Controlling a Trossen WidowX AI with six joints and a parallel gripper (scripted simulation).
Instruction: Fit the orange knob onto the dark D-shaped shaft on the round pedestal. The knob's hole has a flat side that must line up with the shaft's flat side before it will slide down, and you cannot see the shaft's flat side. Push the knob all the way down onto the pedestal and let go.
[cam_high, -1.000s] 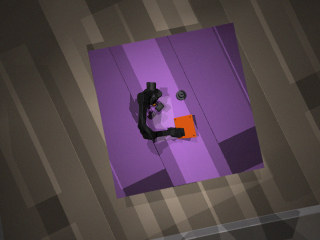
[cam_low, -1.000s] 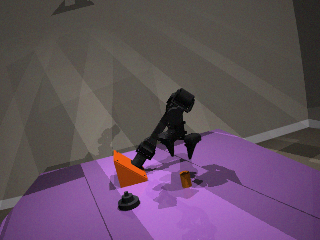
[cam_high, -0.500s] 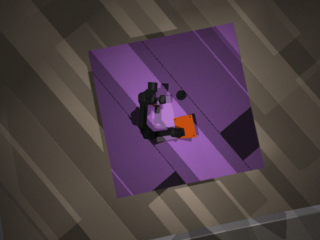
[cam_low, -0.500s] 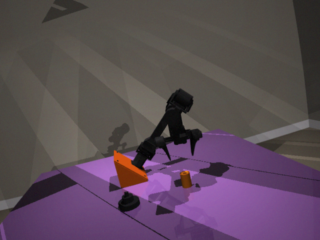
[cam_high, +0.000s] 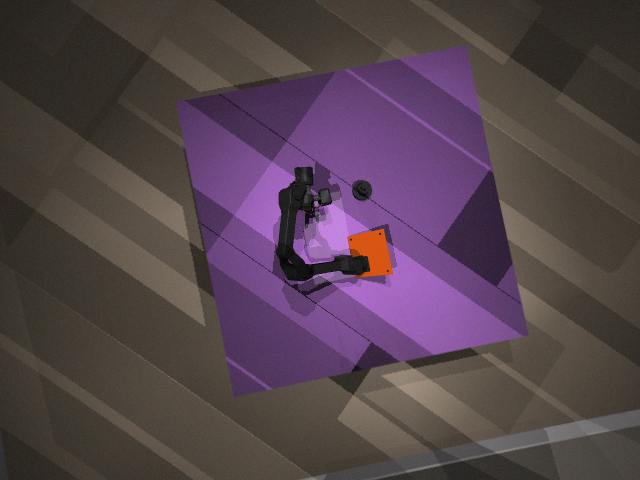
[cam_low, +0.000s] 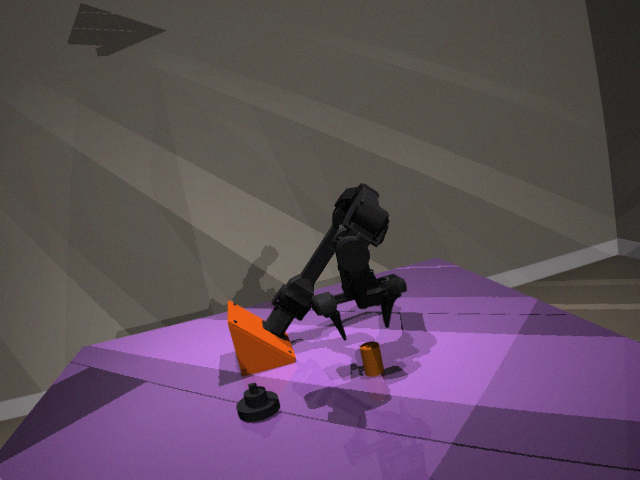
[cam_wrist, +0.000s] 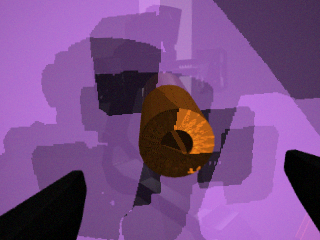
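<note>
My gripper tip is now 6 cm above the orange knob. From my gripper tip the other things lie so: shaft pedestal (25 cm to the right, 6 cm below, 3 cm ahead).
</note>
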